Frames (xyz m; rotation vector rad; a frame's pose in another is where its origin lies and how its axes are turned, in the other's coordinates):
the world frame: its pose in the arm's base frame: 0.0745 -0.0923 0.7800 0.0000 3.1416 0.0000
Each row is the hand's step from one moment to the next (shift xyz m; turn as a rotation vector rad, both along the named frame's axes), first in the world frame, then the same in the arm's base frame.
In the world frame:
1: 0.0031 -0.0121 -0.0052 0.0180 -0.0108 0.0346
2: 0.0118 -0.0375 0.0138 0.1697 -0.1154 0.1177
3: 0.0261 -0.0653 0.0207 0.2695 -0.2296 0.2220
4: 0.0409 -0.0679 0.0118 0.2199 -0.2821 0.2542
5: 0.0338 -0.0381 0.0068 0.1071 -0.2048 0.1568
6: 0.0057 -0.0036 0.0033 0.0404 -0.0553 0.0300
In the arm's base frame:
1: -0.0031 -0.0121 0.0052 -0.0180 -0.0108 -0.0346
2: -0.0118 -0.0375 -0.0138 -0.1697 -0.1154 -0.1177
3: -0.0261 -0.0653 -0.0207 -0.2695 -0.2296 -0.2220
4: -0.0409 -0.0679 -0.0118 -0.2199 -0.2821 -0.2542
5: -0.0338 -0.0381 -0.0068 -0.1071 -0.2048 -0.1568
6: -0.0057 -0.0036 -0.0033 -0.0404 -0.0553 -0.0300

